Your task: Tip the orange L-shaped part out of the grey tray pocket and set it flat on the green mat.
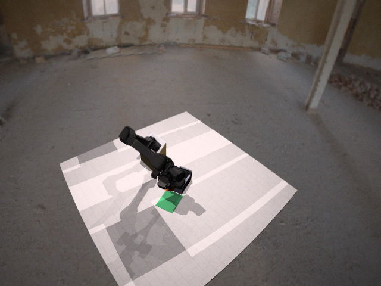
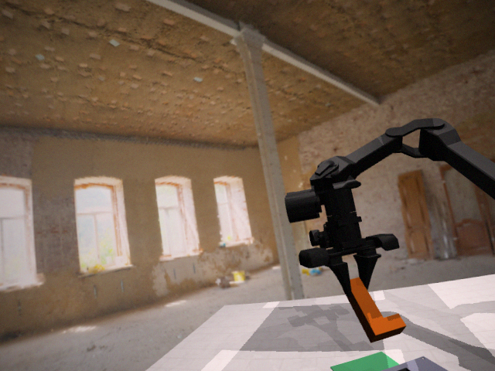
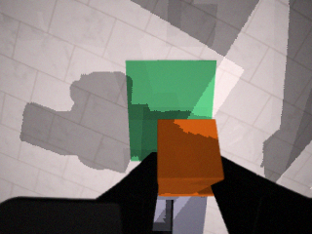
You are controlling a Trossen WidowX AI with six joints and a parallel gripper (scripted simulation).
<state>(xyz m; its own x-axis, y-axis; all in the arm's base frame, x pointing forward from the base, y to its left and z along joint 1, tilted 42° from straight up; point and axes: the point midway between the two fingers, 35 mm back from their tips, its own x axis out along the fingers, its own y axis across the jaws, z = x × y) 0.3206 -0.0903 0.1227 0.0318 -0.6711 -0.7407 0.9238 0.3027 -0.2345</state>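
Right now the green mat is 170 mm below my gripper tip, 20 mm to the left of it and 10 mm behind it. Also, from my gripper tip: orange L-shaped part: 30 mm below, 30 mm behind, 20 mm to the left.
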